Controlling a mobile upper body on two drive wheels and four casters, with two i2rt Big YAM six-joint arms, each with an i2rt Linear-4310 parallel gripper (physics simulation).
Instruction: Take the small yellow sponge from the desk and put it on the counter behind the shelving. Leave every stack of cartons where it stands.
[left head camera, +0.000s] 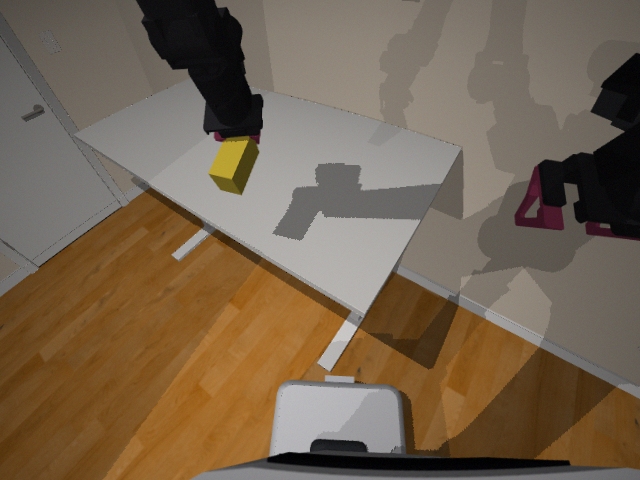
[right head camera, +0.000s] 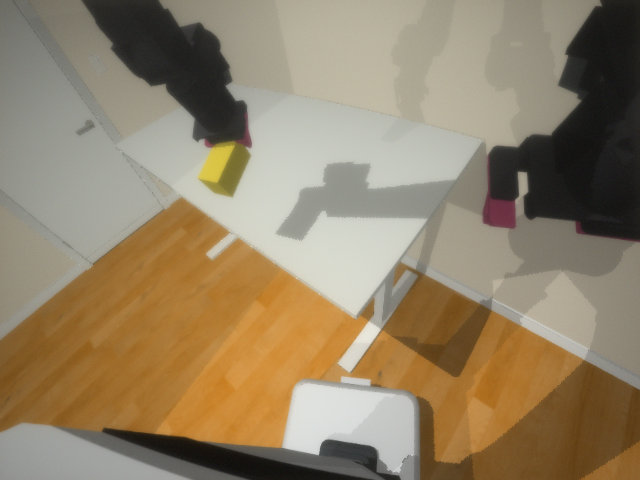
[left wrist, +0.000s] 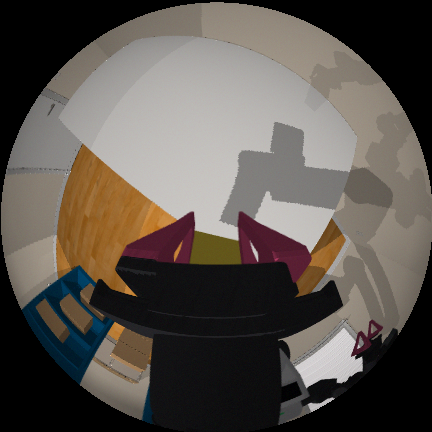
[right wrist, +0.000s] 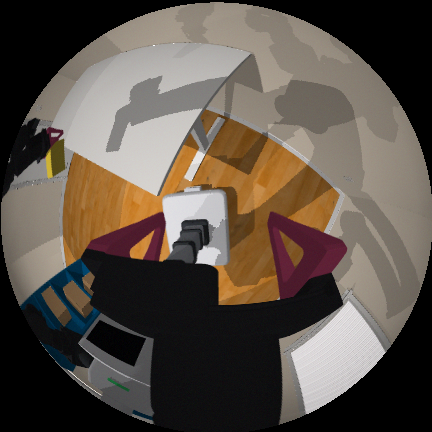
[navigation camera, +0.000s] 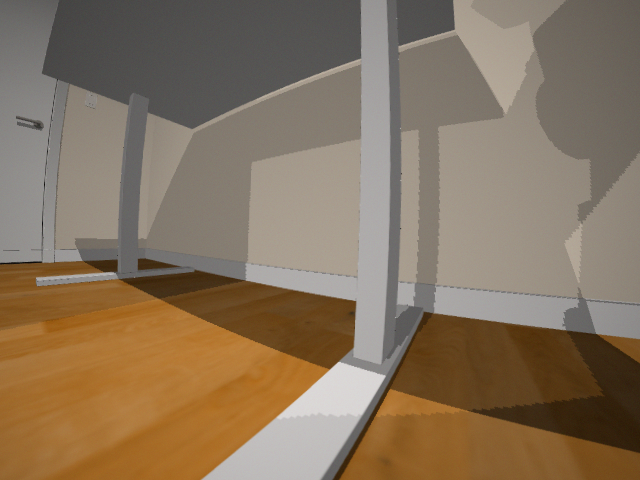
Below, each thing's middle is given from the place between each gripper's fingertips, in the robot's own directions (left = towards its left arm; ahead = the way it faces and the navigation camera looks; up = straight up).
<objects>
Right now my left hand is 7 cm past the yellow sponge (left head camera: 231, 169) and 1 cm to the right of it.
Now: right hand 19 cm short of the yellow sponge, 46 cm to the right of it and 6 cm above it.
</objects>
